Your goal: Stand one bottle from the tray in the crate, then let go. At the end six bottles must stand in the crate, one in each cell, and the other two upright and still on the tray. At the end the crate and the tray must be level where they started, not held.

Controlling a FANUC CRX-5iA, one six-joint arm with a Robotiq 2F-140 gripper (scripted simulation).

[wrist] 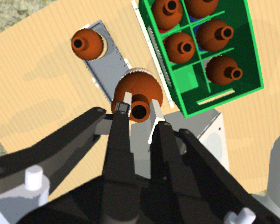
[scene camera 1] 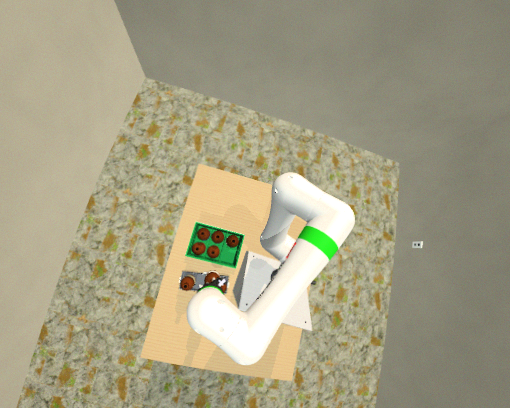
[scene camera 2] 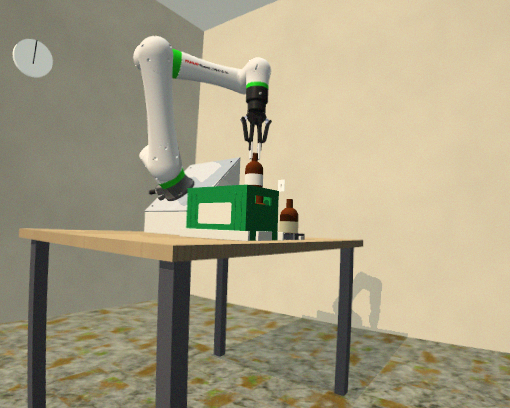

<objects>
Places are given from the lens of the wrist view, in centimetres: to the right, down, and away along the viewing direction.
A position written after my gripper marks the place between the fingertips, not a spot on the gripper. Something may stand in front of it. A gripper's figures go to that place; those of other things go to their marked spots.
my gripper [wrist: 138, 106]: 0, -1, 22
brown bottle [wrist: 140, 82]: 0, -4, 23
</objects>
